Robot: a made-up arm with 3 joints.
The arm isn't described. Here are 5 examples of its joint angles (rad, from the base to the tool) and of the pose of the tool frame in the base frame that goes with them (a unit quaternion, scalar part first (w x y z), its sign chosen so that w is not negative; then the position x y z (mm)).
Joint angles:
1: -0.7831 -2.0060 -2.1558
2: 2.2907 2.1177 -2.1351
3: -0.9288 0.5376 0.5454
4: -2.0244 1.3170 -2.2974
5: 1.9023 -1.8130 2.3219
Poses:
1: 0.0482 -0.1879 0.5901 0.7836 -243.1 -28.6 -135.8
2: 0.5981 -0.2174 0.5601 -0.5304 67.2 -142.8 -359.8
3: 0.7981 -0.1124 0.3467 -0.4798 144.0 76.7 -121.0
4: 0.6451 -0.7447 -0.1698 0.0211 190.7 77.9 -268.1
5: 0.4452 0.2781 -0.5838 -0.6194 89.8 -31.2 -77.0
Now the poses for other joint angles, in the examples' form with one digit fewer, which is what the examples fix.
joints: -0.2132 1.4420 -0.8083
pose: 0.714 -0.635 -0.229 0.185 -20 221 -275
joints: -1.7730 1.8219 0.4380
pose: 0.245 -0.384 0.682 -0.572 98 -42 -338
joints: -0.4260 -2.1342 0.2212
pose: 0.489 0.862 -0.132 -0.007 -81 -209 -176
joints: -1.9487 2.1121 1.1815
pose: 0.171 0.179 -0.752 0.611 -8 -19 -332
